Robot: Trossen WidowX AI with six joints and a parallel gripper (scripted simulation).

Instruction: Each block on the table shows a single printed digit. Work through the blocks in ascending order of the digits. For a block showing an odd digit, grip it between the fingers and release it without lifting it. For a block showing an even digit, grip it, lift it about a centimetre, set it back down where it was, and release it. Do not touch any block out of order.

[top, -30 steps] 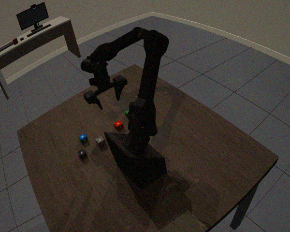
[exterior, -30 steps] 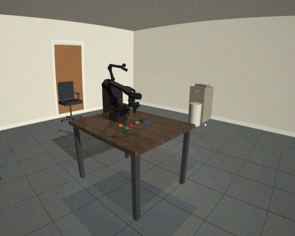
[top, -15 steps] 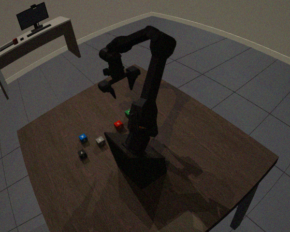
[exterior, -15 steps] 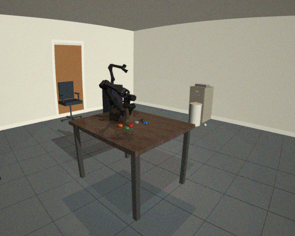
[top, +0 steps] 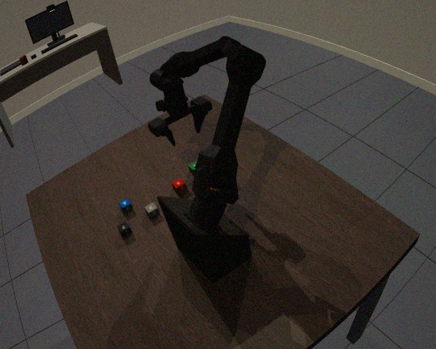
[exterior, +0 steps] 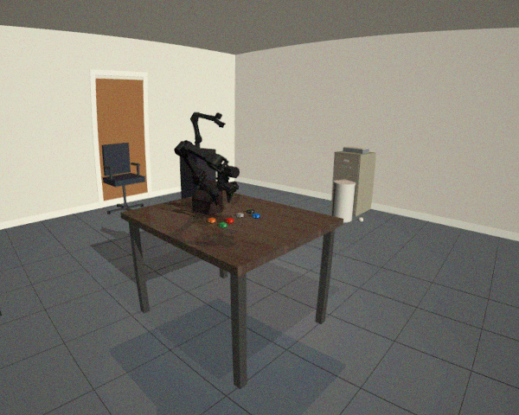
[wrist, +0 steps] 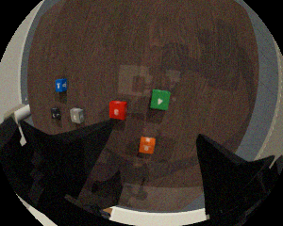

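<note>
My gripper tip is now 5 cm past the grey block, 19 cm to the right of it and 12 cm above it. Round my gripper tip: green block: 1 cm to the right, 12 cm below; then orange block: 11 cm behind, 1 cm to the left, 12 cm below; then red block: 3 cm behind, 8 cm to the left, 12 cm below.
</note>
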